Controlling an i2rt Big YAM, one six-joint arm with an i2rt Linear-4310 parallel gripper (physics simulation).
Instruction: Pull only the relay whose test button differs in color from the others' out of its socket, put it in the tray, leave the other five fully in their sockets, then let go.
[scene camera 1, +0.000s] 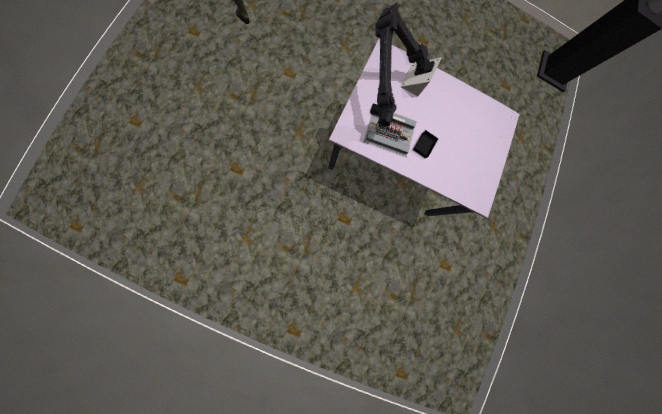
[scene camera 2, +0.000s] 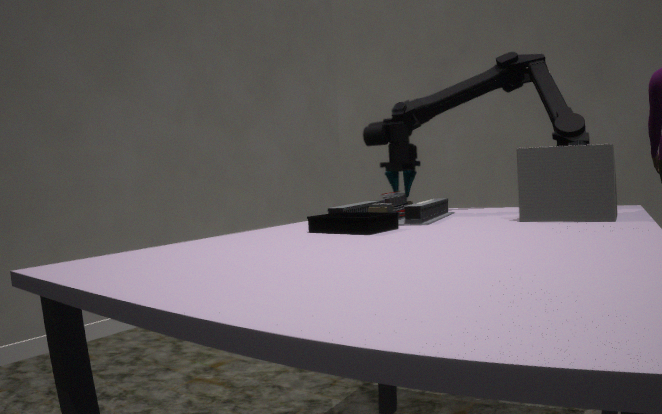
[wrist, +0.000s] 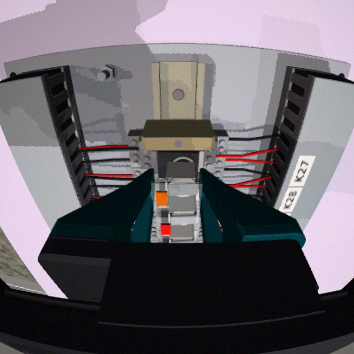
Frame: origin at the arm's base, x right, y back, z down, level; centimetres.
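Seen in the pictures: gripper, fingertip midpoint: (scene camera 1: 380, 124) (scene camera 2: 402, 197) (wrist: 176, 176); arm's base, origin of the base link: (scene camera 1: 424, 69) (scene camera 2: 577, 174).
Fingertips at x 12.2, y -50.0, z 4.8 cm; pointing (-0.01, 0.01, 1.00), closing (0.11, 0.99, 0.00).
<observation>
Offsets run from my fingertips to a thing's middle. Level surfaces: height alone.
My teal-fingered gripper (scene camera 2: 402, 194) (wrist: 176, 176) points down into the row of relays and is shut on the relay with the orange test button {dx -2.9, dy +0.4, dz +0.4 cm} (wrist: 183, 205), one finger on each side of its clear case. That relay sits in line with the others, apparently in its socket. Next to it, a relay with a red button {dx -5.6, dy +0.7, dz +0.4 cm} (wrist: 181, 232) shows low between the fingers. The remaining relays are mostly hidden by the fingers and gripper body, so their buttons cannot be read. The black tray {dx -34.7, dy +3.7, dz +3.4 cm} (scene camera 1: 425, 144) (scene camera 2: 353, 223) stands beside the relay panel and looks empty in the first scene view.
Two slotted wire ducts {dx -7.5, dy +10.8, dz +2.9 cm} (wrist: 320, 120) (scene camera 2: 426, 211) flank the relay row, with red and black wires running to the sockets. A tan end block {dx +1.7, dy -0.1, dz +2.6 cm} (wrist: 178, 143) stands on the rail beyond the relays. The arm's base stands on a grey box (scene camera 2: 566, 182) on the pink table {dz +5.2 cm} (scene camera 1: 470, 145).
</observation>
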